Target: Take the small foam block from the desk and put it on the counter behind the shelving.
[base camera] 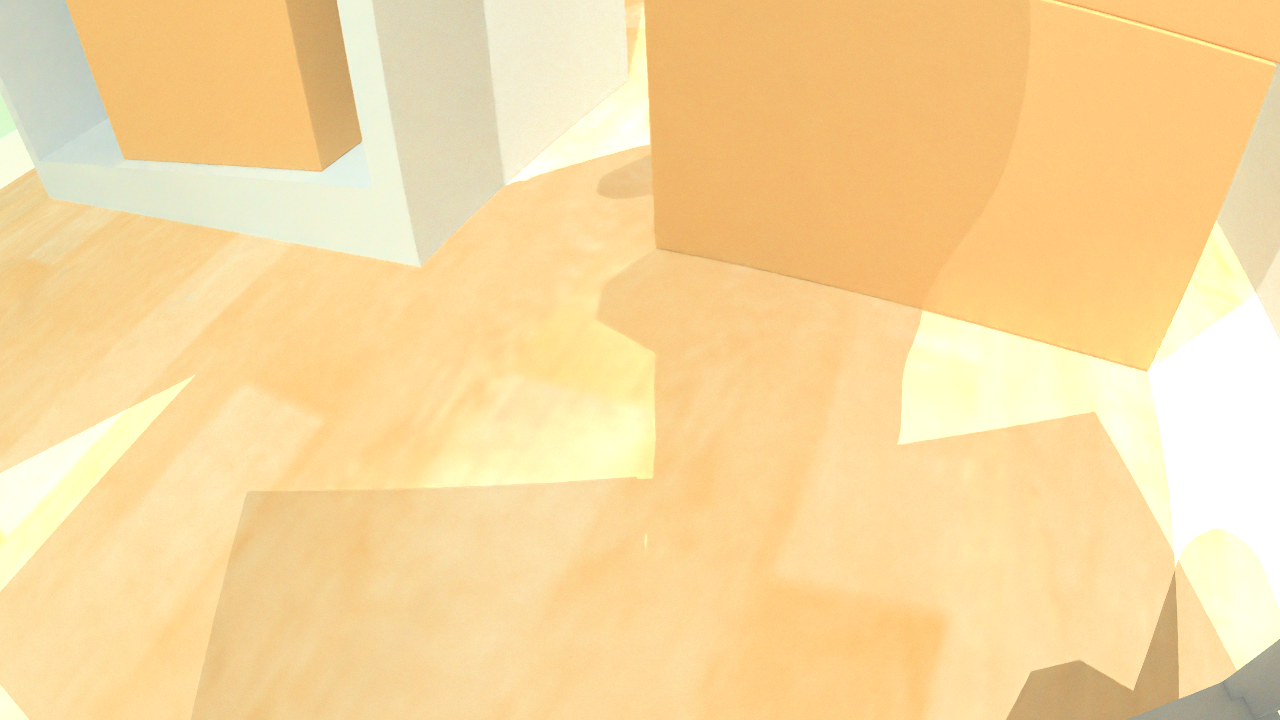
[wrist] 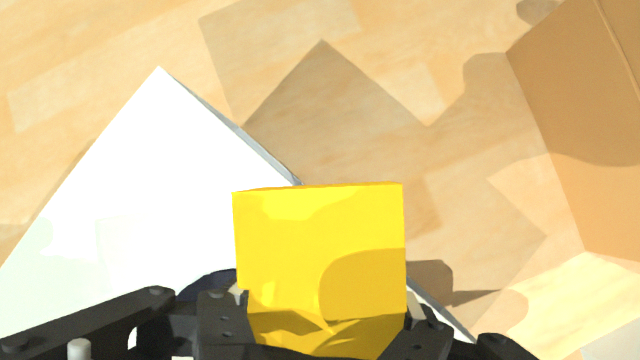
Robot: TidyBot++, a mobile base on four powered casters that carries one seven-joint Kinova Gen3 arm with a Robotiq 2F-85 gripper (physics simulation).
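Places are measured from the arm's base along level axes (x ahead, y left, z up), in millimetres.
Where they show: gripper, fingertip midpoint: [wrist: 328, 301].
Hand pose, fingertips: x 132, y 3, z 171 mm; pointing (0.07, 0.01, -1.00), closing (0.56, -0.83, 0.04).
Observation:
Each offset is from my fingertips to the centre of the thing. "spot": to the spot under its first point. Level surfaces: height alone.
The small foam block @(dx +4, dy +4, dz +9 mm) [wrist: 320, 250] is yellow and sits between the fingers in the wrist view, with light and shadow across its face. My gripper [wrist: 328, 301] is shut on it, one black finger at each side. Behind and to the left of the block in the wrist view is a large white flat surface [wrist: 165, 165] with a corner pointing up; I cannot tell whether it is the robot's own base top or furniture. The gripper does not show in the base camera view. I cannot identify the desk or the counter in these frames.
A tan box-shaped cabinet @(spot: dx +435, dy -159, dz -436 mm) [base camera: 823, 134] [wrist: 590, 100] stands on the wooden floor @(dz -567 mm) [base camera: 537, 358] [wrist: 100, 40], at the right of both views. A pale grey open-fronted unit [base camera: 447, 134] with an orange-tan panel @(dx +809, dy +395, dz -356 mm) [base camera: 205, 80] inside stands at the upper left of the base camera view. A gap separates them.

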